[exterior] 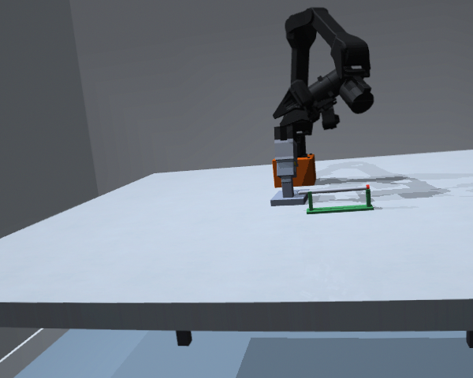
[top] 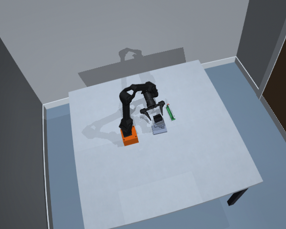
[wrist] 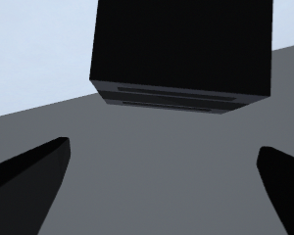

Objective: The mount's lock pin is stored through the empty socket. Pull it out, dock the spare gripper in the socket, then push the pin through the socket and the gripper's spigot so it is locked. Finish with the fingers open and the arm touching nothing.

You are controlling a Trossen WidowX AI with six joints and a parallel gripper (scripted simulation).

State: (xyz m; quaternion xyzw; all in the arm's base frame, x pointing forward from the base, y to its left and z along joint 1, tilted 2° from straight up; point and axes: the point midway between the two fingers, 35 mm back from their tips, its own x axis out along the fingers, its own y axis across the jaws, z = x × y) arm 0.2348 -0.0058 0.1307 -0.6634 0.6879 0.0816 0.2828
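My gripper tip is now 17 cm above the green rack, 16 cm short of it and 13 cm to the right of it. From my gripper tip the other things lie so: grey mount 14 cm below, 3 cm ahead, 2 cm to the left; dark spare gripper 7 cm below, 2 cm to the left, 2 cm ahead.
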